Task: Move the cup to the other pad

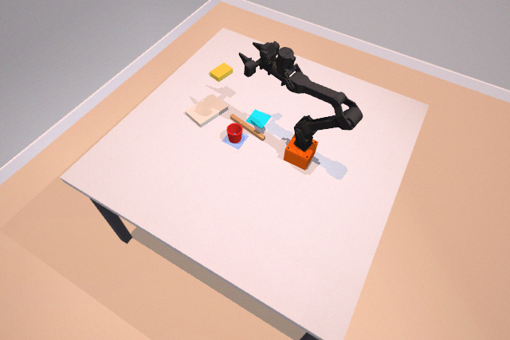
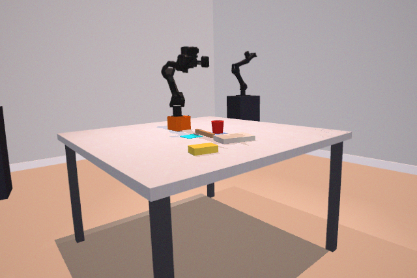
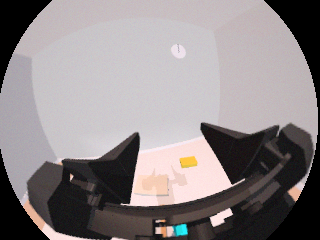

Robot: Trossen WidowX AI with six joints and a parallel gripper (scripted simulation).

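My gripper tip is now 50 mm past the red cup, 120 mm to the right of it and 390 mm above it. The rest, counted from my gripper tip: beige slab: 180 mm ahead, 90 mm to the left, 420 mm below; wooden bar: 50 mm behind, 40 mm to the left, 430 mm below; pale blue pad: 50 mm behind, 120 mm to the left, 440 mm below.
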